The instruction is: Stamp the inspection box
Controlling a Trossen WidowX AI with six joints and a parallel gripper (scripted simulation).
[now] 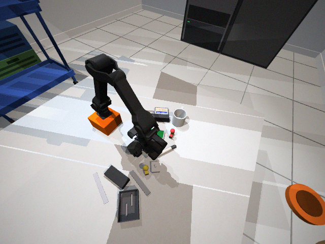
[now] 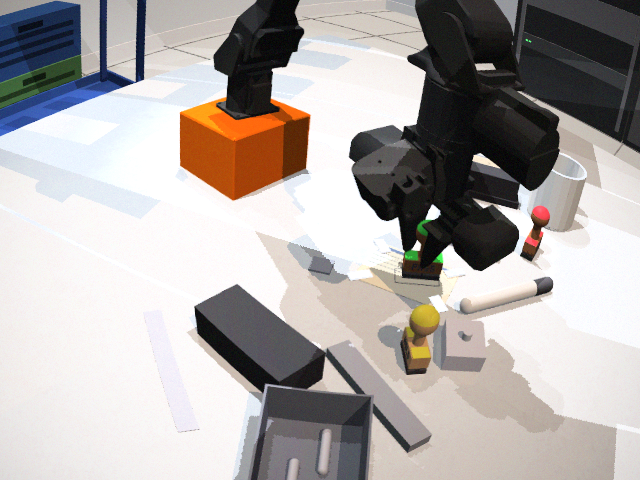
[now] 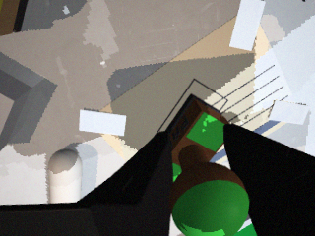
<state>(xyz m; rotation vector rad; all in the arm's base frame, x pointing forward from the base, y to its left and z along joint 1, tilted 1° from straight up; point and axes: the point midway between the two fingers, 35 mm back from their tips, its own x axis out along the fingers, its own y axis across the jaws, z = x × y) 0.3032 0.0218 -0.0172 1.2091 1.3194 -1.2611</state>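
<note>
My gripper tip is 30 mm above the card and 10 mm past it. From my gripper tip the other things lie so: yellow stamp 80 mm ahead, 70 mm to the right, 10 mm below; then grey block 110 mm ahead, 30 mm to the right, 10 mm below; then green stamp 10 mm to the left.
</note>
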